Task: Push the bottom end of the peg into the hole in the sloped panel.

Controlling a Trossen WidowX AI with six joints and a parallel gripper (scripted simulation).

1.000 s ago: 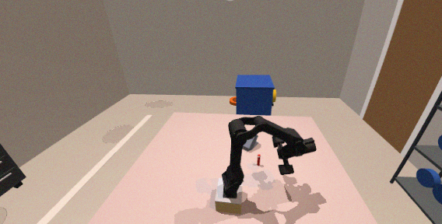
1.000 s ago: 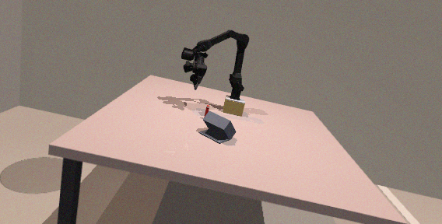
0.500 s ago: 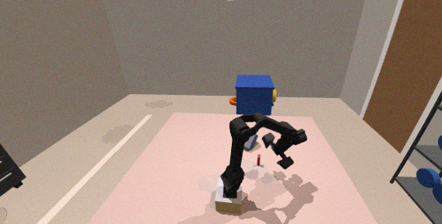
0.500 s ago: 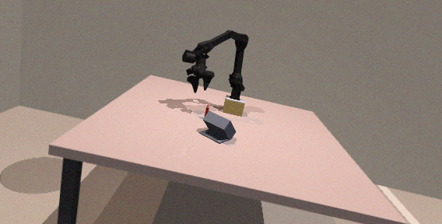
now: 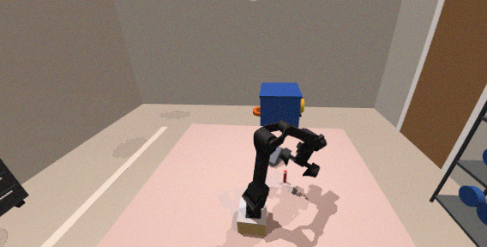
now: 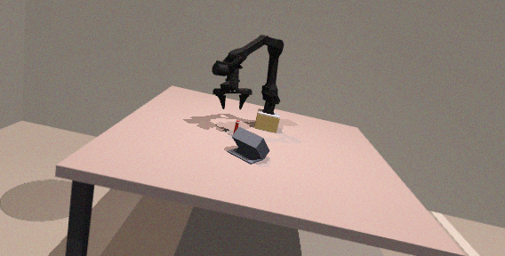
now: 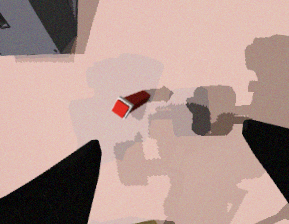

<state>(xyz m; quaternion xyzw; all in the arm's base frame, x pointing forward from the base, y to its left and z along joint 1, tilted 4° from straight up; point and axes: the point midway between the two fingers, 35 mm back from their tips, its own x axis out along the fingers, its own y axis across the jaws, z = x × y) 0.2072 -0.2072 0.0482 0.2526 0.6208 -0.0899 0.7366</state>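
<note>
Now: gripper tip 60 mm above the red peg, 40 mm to the right of it and 30 mm short of it. The rest, counted from my gripper tip: grey sloped panel 220 mm ahead, 110 mm to the left, 70 mm below.
</note>
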